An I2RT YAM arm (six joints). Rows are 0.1 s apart.
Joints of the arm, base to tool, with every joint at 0 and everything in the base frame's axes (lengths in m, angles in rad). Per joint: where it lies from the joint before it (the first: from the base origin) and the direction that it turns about. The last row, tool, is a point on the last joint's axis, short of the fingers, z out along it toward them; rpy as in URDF.
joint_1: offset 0 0 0.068 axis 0 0 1
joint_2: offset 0.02 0.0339 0.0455 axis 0 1 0
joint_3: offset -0.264 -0.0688 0 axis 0 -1 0
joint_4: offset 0.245 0.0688 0.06 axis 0 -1 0
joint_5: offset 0.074 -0.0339 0.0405 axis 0 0 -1
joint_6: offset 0.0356 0 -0.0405 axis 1 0 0
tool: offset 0 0 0 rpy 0 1.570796 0
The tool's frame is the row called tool.
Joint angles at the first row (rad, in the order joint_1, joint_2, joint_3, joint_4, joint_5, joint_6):
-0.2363 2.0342 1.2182 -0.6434 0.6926 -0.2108
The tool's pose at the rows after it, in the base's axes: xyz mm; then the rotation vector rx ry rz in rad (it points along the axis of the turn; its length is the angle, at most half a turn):
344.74 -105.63 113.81 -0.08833 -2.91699 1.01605
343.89 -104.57 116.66 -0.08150 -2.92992 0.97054
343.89 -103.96 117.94 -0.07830 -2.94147 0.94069
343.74 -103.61 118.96 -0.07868 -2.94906 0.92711
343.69 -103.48 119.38 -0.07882 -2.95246 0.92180
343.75 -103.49 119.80 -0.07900 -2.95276 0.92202
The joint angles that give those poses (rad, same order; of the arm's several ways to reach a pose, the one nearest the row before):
-0.2363 2.0281 1.2228 -0.6643 0.6655 -0.2108
-0.2363 2.0205 1.2278 -0.6869 0.6361 -0.2108
-0.2363 2.0175 1.2312 -0.6964 0.6155 -0.2111
-0.2363 2.0140 1.2316 -0.6995 0.6052 -0.2108
-0.2363 2.0125 1.2316 -0.7002 0.6010 -0.2108
-0.2363 2.0117 1.2324 -0.7013 0.6010 -0.2108

